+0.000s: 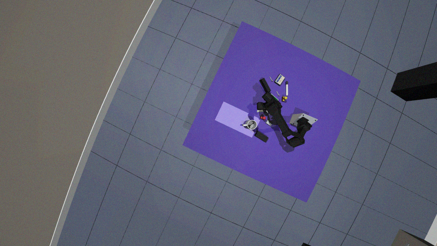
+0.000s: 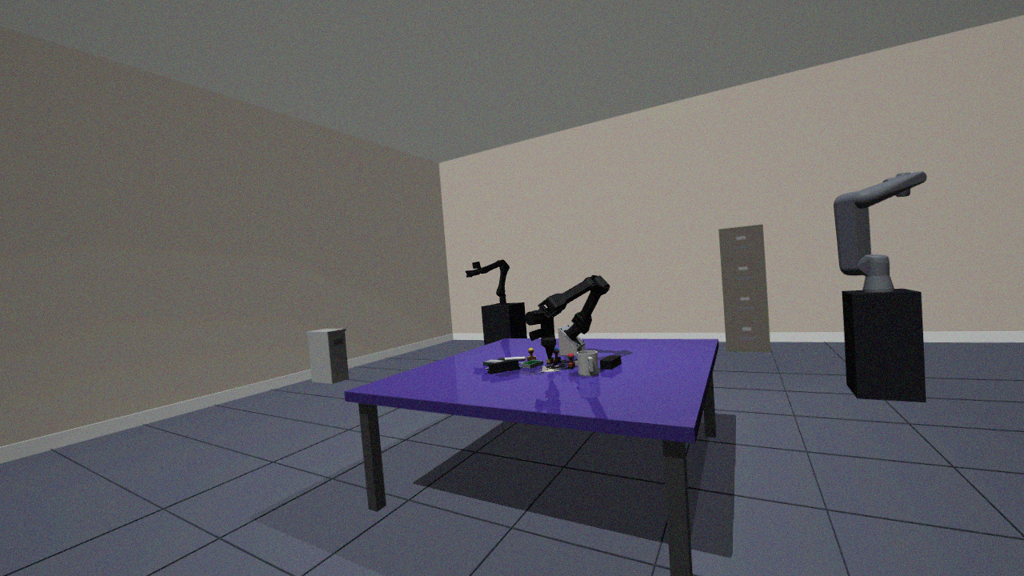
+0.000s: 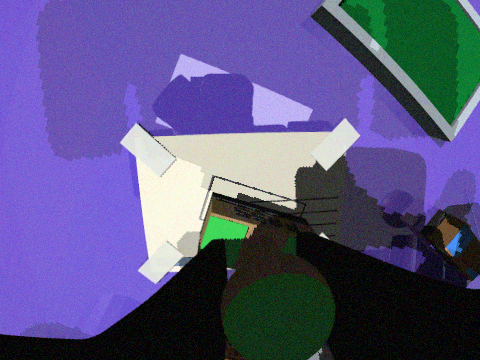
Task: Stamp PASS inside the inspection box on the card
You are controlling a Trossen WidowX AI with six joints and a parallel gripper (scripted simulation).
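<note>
Now: gripper tip 5 cm above the cream card. From my gripper tip the other things lie so: green ink pad 11 cm to the right, 4 cm below, 4 cm behind; green stamp right at my gripper tip; red stamp 9 cm to the left, 3 cm below, 3 cm behind.
</note>
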